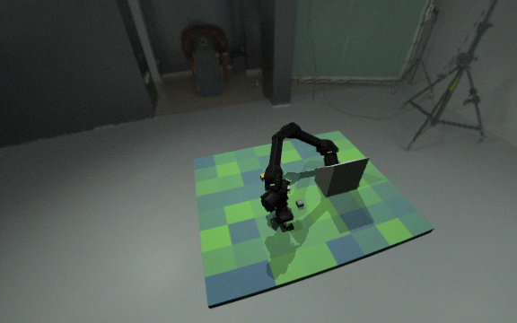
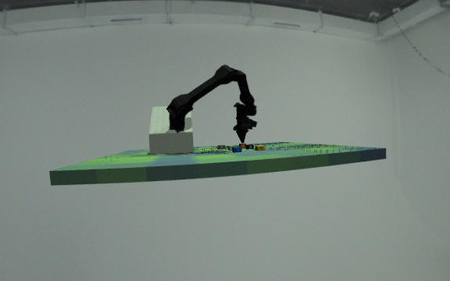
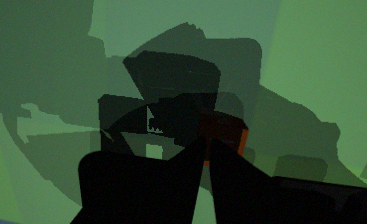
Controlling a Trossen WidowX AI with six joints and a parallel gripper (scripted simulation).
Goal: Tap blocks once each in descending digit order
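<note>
The orange block lies 1 cm to the right of my gripper tip and 1 cm below it. Also, from my gripper tip: white block (16 cm to the right, 9 cm behind, 1 cm below); grey block (13 cm behind, 4 cm to the right, 1 cm below); black block (16 cm to the right, 1 cm below, 1 cm behind).
</note>
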